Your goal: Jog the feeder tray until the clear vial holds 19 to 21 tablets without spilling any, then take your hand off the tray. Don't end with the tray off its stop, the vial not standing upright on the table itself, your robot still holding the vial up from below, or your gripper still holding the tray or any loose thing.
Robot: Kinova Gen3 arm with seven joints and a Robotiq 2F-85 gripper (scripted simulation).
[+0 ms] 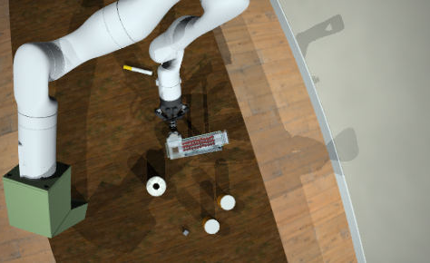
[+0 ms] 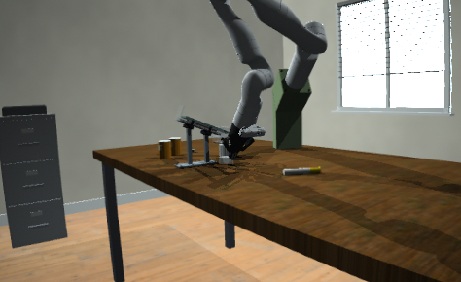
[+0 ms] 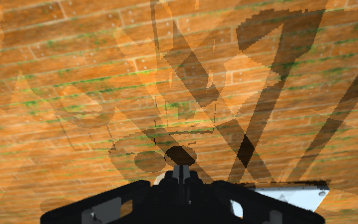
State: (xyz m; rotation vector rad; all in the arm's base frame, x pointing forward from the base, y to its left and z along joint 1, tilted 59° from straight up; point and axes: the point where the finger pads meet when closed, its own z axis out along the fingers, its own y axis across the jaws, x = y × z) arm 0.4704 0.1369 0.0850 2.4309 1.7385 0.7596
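The clear vial is 70 mm to the right of my hand. The rest, counted from my hand: small grey cube: 420 mm to the right, 30 mm below, 10 mm ahead; marker: 240 mm to the left, 140 mm behind, 30 mm below.
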